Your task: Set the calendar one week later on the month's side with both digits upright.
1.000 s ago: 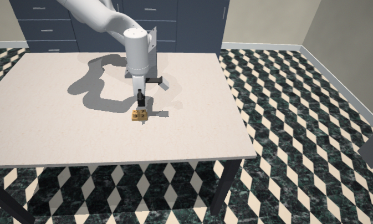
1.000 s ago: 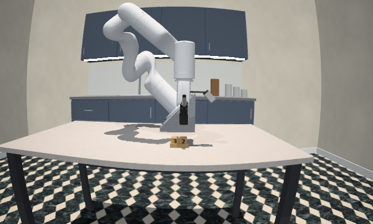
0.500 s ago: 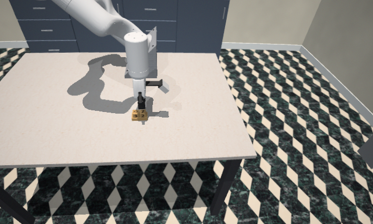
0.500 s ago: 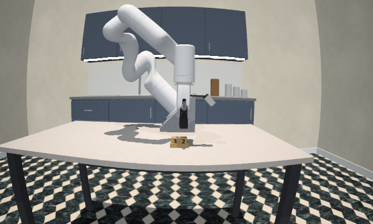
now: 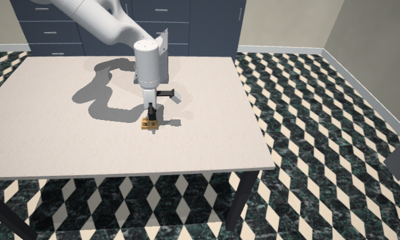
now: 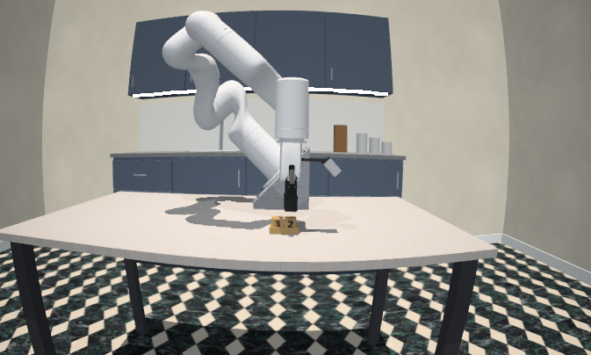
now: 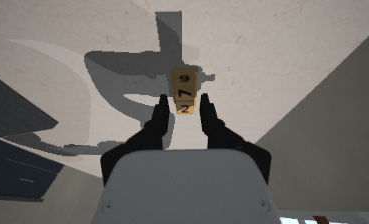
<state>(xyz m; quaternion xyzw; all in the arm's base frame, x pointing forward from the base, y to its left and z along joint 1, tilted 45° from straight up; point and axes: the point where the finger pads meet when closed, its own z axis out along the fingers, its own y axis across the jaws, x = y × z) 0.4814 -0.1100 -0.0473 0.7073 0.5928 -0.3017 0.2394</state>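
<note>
Now: the wooden tray 70 mm below my hand and 20 mm to the right of it.
</note>
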